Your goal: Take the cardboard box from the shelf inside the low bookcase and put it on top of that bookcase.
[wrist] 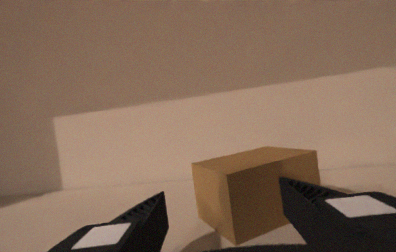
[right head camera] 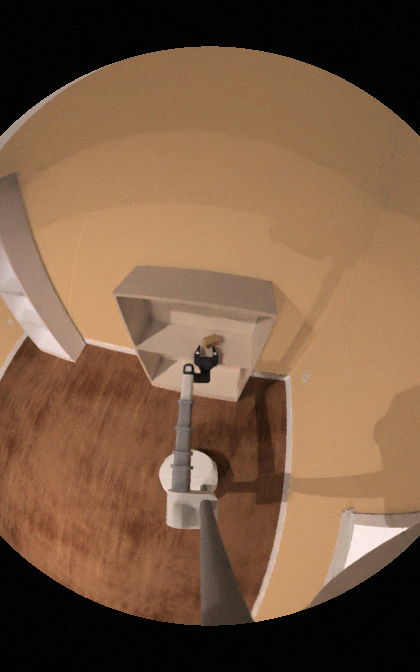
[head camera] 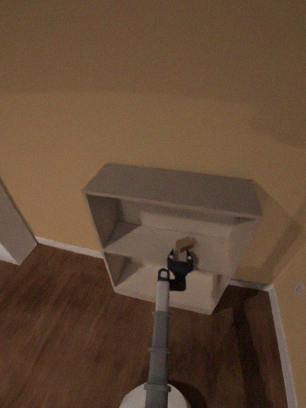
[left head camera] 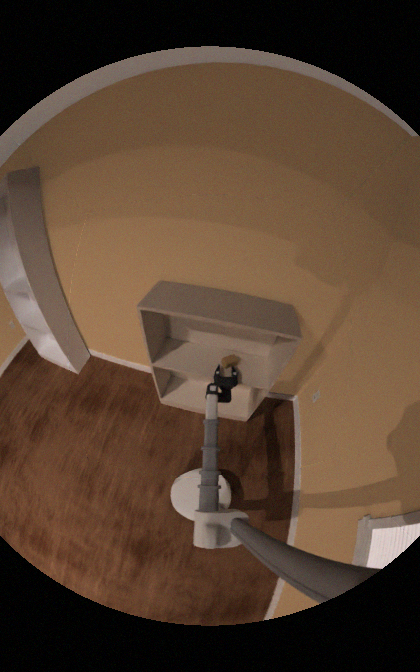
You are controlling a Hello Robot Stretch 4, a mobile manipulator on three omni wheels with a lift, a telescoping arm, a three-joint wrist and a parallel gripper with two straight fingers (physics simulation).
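Places are measured from the robot's base along level axes (x ahead, y left, z up), in metres.
Where they show: gripper, between the fingertips: (wrist: pixel 222 201) (head camera: pixel 179 249).
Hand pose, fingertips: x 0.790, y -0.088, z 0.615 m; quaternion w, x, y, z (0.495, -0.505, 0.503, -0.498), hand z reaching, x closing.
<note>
After its pixels a point has its place.
The cardboard box (head camera: pixel 185 244) {x 0.815, y -0.120, z 0.635 m} (left head camera: pixel 230 361) (right head camera: pixel 212 341) (wrist: pixel 255 195) {x 0.797, y -0.112, z 0.614 m} is a small brown block on the middle shelf (head camera: pixel 142 239) {x 0.876, y 0.149, z 0.584 m} (left head camera: pixel 184 354) (right head camera: pixel 165 336) of the low bookcase (head camera: pixel 175 191) {x 0.795, y -0.035, z 1.033 m} (left head camera: pixel 220 307) (right head camera: pixel 195 287). It sits turned, with one upright corner towards the wrist camera. My gripper (head camera: pixel 180 252) {x 0.790, y -0.088, z 0.615 m} (left head camera: pixel 226 369) (right head camera: pixel 207 349) (wrist: pixel 222 201) {x 0.790, y -0.088, z 0.615 m} is open at the box's near side. In the wrist view the left fingertip is left of the box, with a gap. The right finger overlaps and hides part of its darker face; I cannot tell whether they touch.
The bookcase's top board is above the gripper, and its side panels stand left and right. The bookcase stands against the tan wall (head camera: pixel 150 130) {x 1.038, y 0.099, z 1.228 m}. A tall pale shelf unit (left head camera: pixel 37 260) (right head camera: pixel 30 260) stands at the left. A side wall is at the right.
</note>
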